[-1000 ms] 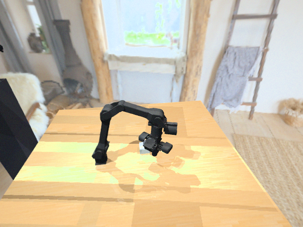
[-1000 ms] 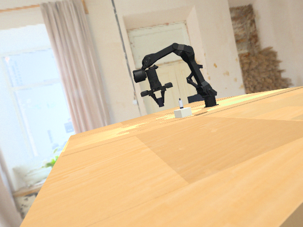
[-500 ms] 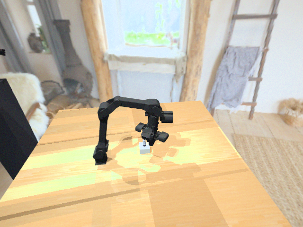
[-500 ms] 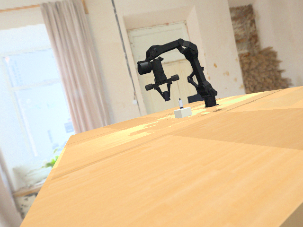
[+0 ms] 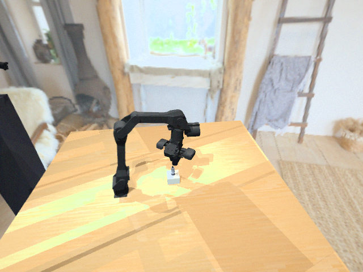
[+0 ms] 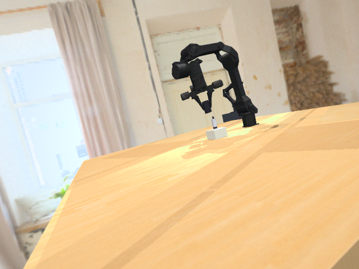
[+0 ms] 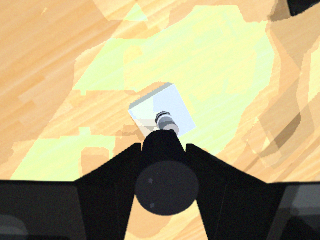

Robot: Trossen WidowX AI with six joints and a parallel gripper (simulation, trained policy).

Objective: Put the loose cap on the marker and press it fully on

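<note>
My gripper tip is 10 mm past the white holder block, 10 mm to the right of it and 120 mm above it. Round my gripper tip: dark cap 10 mm above.
</note>
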